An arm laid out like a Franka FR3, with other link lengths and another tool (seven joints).
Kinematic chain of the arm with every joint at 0, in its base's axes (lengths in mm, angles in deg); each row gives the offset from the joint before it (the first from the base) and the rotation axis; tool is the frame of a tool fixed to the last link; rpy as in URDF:
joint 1: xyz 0 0 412.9 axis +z
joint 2: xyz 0 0 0 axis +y
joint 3: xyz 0 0 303.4 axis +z
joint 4: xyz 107.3 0 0 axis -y
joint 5: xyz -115.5 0 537.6 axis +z
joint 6: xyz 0 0 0 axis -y
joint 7: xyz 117 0 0 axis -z
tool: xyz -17 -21 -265.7 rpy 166 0 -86.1
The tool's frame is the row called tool.
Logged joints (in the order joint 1, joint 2, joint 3, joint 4, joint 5, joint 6, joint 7), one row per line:
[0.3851 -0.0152 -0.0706 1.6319 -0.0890 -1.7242 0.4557]
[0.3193 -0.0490 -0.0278 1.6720 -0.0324 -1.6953 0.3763]
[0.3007 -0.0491 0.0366 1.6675 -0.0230 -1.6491 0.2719]
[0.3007 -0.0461 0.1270 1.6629 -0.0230 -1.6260 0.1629]
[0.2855 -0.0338 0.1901 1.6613 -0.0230 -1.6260 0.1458]
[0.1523 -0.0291 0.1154 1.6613 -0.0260 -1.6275 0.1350]
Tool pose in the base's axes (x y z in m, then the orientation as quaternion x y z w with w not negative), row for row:
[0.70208 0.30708 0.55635 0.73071 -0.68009 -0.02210 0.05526]
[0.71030 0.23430 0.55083 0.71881 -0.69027 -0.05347 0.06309]
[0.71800 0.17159 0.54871 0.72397 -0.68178 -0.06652 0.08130]
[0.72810 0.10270 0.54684 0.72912 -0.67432 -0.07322 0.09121]
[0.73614 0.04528 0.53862 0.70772 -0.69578 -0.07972 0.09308]
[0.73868 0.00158 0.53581 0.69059 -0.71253 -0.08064 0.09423]
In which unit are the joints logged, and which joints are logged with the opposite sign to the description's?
The joints are logged in radians. Opposite sign: joint 3, joint 4, joint 6.
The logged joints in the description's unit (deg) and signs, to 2 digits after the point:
[22.06 -0.87 4.05 -93.50 -5.10 98.79 26.11]
[18.29 -2.81 1.59 -95.80 -1.86 97.13 21.56]
[17.23 -2.81 -2.10 -95.54 -1.32 94.49 15.58]
[17.23 -2.64 -7.28 -95.28 -1.32 93.16 9.33]
[16.36 -1.94 -10.89 -95.19 -1.32 93.16 8.35]
[8.73 -1.67 -6.61 -95.19 -1.49 93.25 7.73]

